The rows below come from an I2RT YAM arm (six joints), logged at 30 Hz.
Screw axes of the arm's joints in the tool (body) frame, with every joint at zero. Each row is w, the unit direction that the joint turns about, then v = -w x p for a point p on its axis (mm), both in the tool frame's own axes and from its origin. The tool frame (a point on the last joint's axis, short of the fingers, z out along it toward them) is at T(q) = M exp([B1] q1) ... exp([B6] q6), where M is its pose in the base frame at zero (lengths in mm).
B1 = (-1, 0, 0, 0, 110.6, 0)
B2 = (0, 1, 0, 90.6, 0, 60)
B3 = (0, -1, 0, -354.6, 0, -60)
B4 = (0, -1, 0, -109.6, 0, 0)
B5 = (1, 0, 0, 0, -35.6, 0)
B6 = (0, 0, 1, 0, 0, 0)
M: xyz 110.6 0 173.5 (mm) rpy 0 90 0 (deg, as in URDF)
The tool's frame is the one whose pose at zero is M.
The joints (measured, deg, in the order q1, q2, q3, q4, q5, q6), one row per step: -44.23 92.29 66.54 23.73 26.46 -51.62; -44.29 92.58 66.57 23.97 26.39 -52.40; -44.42 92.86 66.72 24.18 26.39 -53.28; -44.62 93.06 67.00 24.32 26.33 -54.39; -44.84 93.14 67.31 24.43 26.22 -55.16; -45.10 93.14 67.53 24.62 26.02 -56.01; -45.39 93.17 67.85 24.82 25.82 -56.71; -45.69 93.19 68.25 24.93 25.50 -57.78; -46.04 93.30 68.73 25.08 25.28 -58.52; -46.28 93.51 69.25 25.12 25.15 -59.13; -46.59 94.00 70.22 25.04 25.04 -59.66
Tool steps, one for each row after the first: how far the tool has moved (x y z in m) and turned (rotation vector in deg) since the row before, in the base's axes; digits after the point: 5 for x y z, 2 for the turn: 0.00053 -0.00102 -0.00121 -0.24 0.75 0.03; 0.00020 -0.00142 -0.00047 -0.35 0.77 -0.10; -0.00023 -0.00162 0.00070 -0.52 0.89 -0.11; -0.00060 -0.00141 0.00160 -0.49 0.48 -0.09; -0.00102 -0.00131 0.00170 -0.56 0.51 -0.04; -0.00104 -0.00158 0.00215 -0.57 0.32 -0.08; -0.00102 -0.00161 0.00254 -0.69 0.67 0.02; -0.00107 -0.00213 0.00253 -0.61 0.34 -0.13; -0.00031 -0.00193 0.00193 -0.45 0.34 -0.12; 0.00028 -0.00327 0.00267 -0.46 0.23 -0.21
